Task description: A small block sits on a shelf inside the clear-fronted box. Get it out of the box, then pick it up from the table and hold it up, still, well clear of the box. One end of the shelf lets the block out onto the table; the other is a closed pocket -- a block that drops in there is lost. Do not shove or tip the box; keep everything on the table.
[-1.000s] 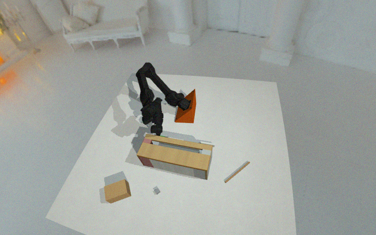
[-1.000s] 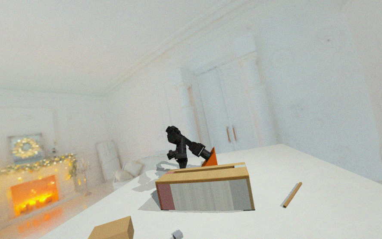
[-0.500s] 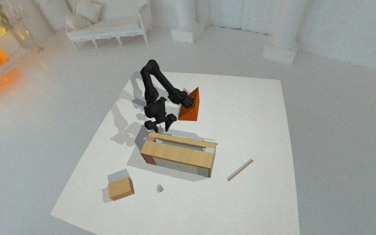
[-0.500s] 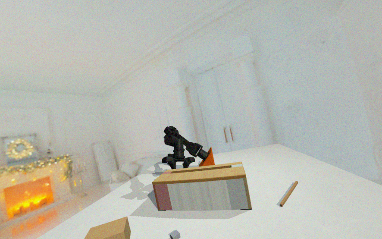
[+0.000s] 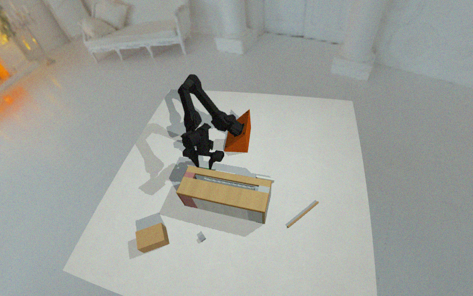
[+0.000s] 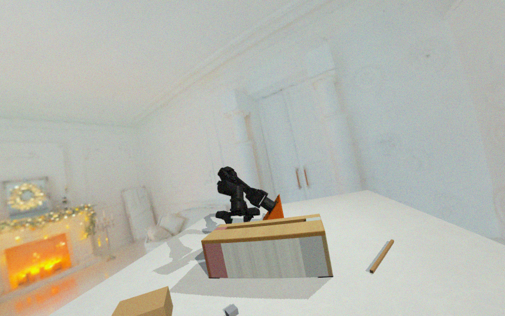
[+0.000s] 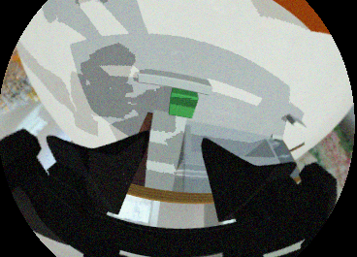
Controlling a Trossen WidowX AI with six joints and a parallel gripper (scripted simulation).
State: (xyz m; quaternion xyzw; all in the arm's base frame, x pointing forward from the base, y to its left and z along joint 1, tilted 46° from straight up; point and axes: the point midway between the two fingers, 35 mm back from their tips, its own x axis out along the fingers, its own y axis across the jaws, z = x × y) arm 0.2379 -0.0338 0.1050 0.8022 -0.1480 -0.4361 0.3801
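Right now the green block is 50 mm below my gripper tip and 20 mm behind it. Round my gripper tip: tan box 370 mm ahead, 100 mm to the right, 40 mm below; grey cube 300 mm ahead, 100 mm to the left, 60 mm below; wooden stick 490 mm to the left, 70 mm below, 70 mm ahead.
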